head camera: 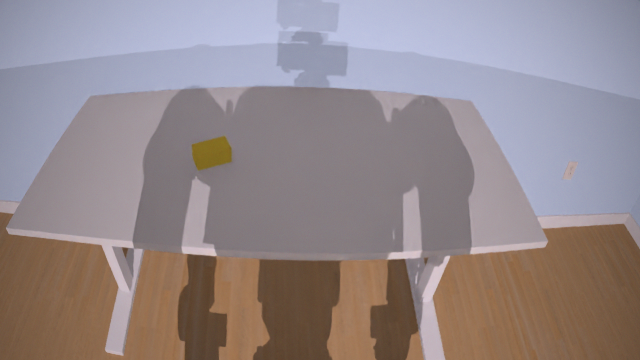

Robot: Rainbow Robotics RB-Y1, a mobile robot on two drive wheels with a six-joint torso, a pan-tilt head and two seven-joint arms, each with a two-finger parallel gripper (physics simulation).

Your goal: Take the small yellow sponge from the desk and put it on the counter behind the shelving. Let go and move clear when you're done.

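Frame: origin at the robot's base, x back, y right, z up, level; metres.
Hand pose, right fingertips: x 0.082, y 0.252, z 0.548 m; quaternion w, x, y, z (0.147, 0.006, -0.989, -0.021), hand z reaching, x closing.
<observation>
Things, the pixels of their top centre, and the offset from my right fingertips. Level surfaces: height alone.
- small yellow sponge, top centre: [211, 146] dx -0.949, dy -0.468, dz +0.218 m
- desk, surface height: dz +0.173 m
- outlet, top centre: [573, 161] dx -1.457, dy +1.146, dz -0.090 m
- wooden floor, surface height: dz -0.546 m
The small yellow sponge [212, 153] lies on the desk [90, 170], left of the middle and nearer the back edge than the front. It is a block turned slightly, inside the robot's shadow. The desk stands in front of me with its long front edge towards me. Neither of my grippers shows in the head view. The counter and the shelving do not show in this view.
A light blue wall [525, 125] is behind the desk, with an outlet [570, 170] at the right. White desk legs [121, 320] [431, 325] stand on the wooden floor [565, 300] under the left and right parts of the desk. The robot's shadow falls over desk, wall and floor.
</observation>
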